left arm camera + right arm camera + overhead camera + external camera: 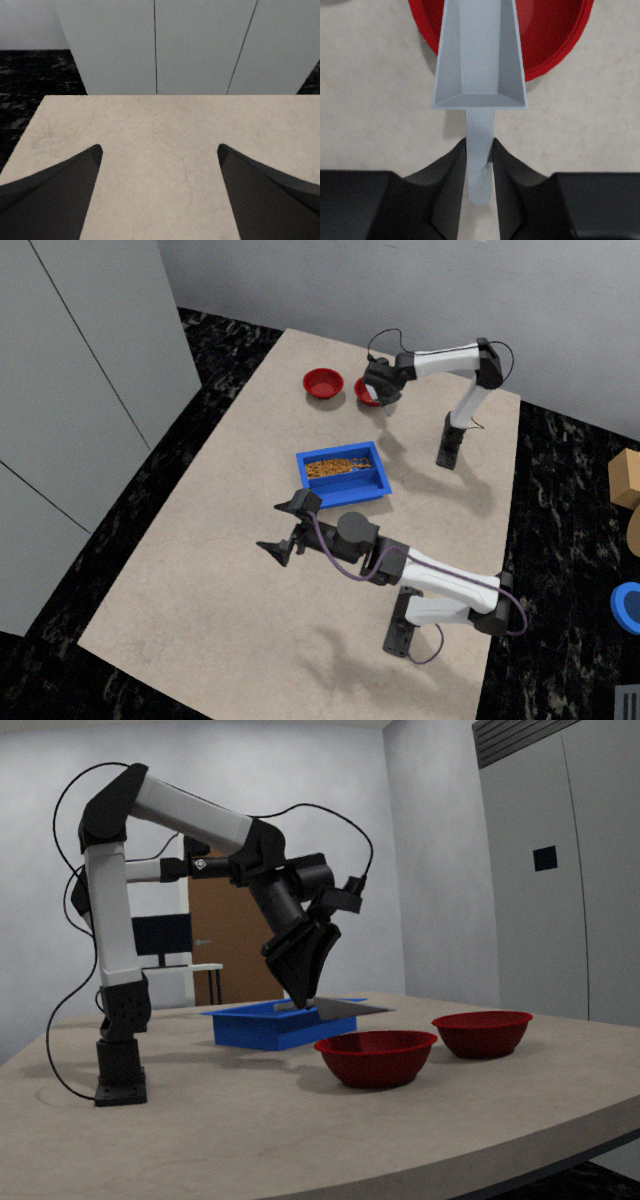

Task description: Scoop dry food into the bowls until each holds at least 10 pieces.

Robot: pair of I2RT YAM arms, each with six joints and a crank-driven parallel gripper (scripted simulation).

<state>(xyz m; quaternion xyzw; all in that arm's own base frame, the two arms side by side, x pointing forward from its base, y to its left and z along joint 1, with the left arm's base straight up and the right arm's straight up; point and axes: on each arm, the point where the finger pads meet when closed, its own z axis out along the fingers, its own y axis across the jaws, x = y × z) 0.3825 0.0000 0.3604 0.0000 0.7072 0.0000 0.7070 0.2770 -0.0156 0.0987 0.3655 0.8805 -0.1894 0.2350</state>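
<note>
Right now the grey scoop is 3 cm ahead of my right hand, 3 cm to the right of it and 1 cm below it. Also, from my right hand: blue box 4 cm ahead, 31 cm to the left, 5 cm below.
</note>
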